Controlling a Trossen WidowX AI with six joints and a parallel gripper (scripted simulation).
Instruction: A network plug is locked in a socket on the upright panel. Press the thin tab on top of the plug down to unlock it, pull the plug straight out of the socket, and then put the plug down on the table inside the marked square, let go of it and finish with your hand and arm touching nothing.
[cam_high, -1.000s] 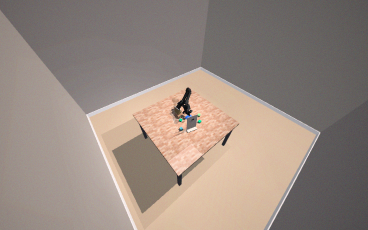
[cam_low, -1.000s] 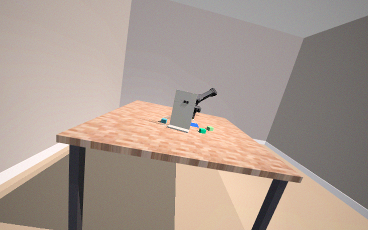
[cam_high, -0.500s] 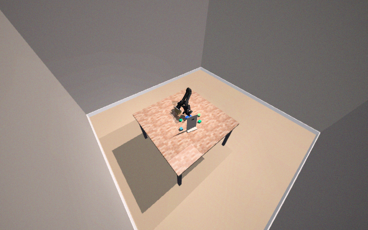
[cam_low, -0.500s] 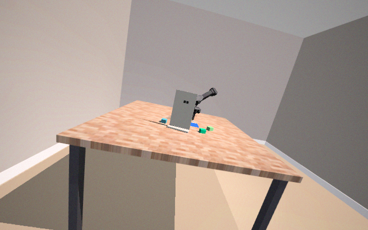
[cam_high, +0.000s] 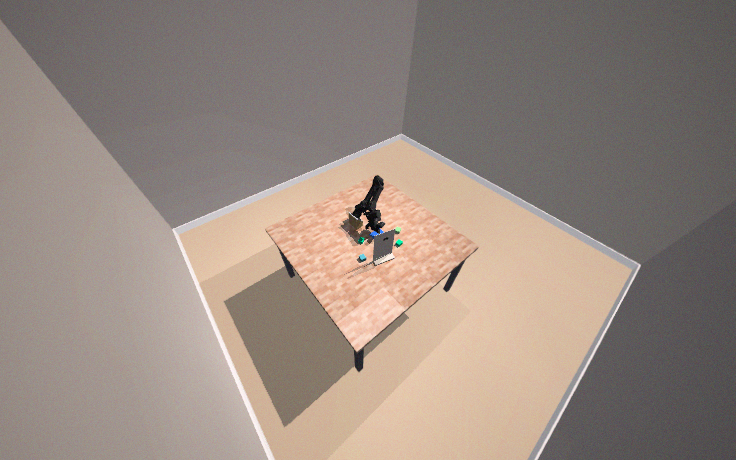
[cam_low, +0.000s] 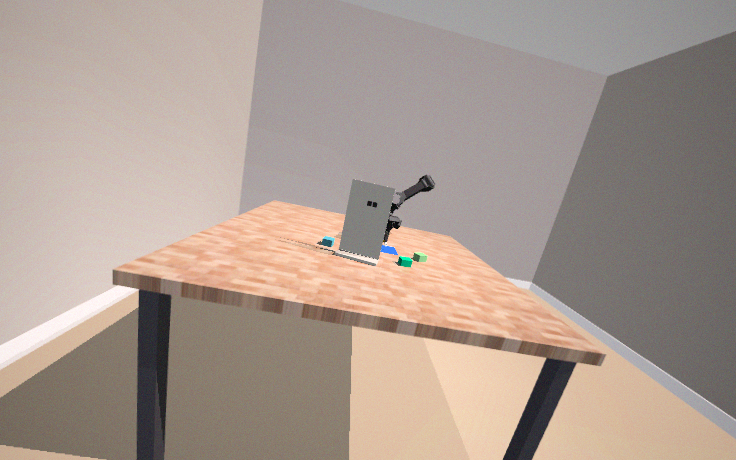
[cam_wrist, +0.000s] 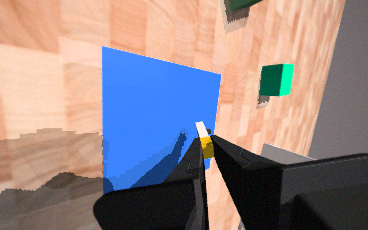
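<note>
My gripper tip is now 10 mm past the blue marked square and 40 mm above it.
</note>
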